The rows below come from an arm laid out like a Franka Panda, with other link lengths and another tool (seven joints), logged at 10 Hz.
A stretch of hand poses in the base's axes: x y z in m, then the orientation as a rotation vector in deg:
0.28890 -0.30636 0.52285 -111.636 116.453 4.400
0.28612 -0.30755 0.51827 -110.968 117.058 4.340
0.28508 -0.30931 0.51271 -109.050 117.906 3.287
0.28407 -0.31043 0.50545 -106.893 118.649 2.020
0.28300 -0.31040 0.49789 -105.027 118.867 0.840
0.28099 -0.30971 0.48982 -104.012 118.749 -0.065
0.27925 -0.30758 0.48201 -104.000 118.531 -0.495
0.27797 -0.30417 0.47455 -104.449 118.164 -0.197
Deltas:
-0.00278 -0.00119 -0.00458 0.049 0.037 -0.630
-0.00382 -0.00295 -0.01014 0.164 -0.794 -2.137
-0.00483 -0.00407 -0.01740 0.325 -1.873 -3.757
-0.00590 -0.00404 -0.02496 0.602 -3.084 -4.988
-0.00791 -0.00335 -0.03303 0.723 -4.009 -5.587
-0.00965 -0.00122 -0.04084 0.614 -4.354 -5.545
-0.01093 0.00219 -0.04830 0.708 -4.246 -5.103

